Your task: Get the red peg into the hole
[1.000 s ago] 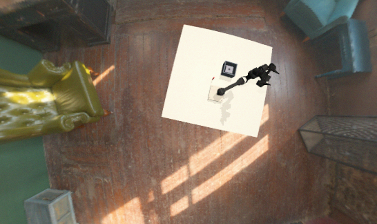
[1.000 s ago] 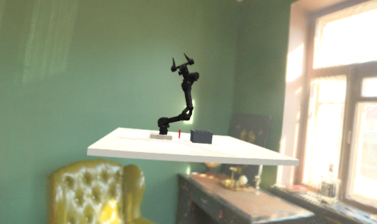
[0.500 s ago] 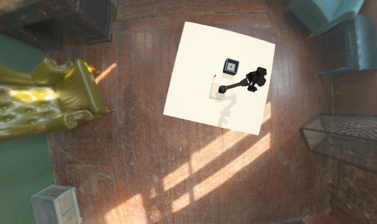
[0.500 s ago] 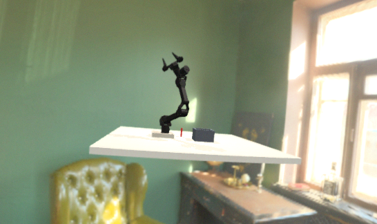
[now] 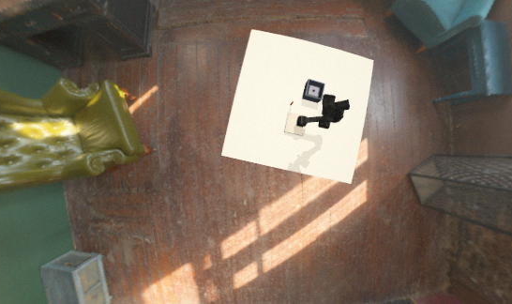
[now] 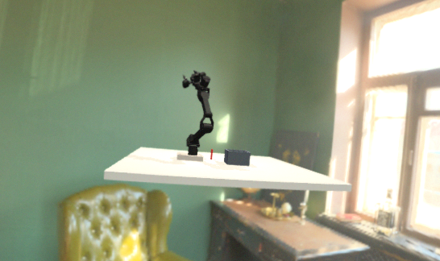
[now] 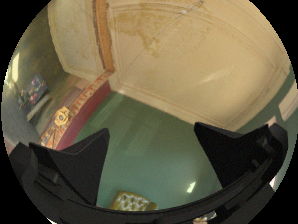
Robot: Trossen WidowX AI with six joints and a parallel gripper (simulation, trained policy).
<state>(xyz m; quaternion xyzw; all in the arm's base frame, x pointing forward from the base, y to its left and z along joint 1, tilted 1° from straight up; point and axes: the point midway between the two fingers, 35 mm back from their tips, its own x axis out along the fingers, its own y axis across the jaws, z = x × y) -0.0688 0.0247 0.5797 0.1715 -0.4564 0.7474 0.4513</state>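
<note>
Now: the red peg 600 mm below my gripper tip, 240 mm ahead of it and 60 mm to the left of it. From my gripper tip the other things lie so: grey box: 610 mm below, 400 mm ahead, 120 mm to the right.
</note>
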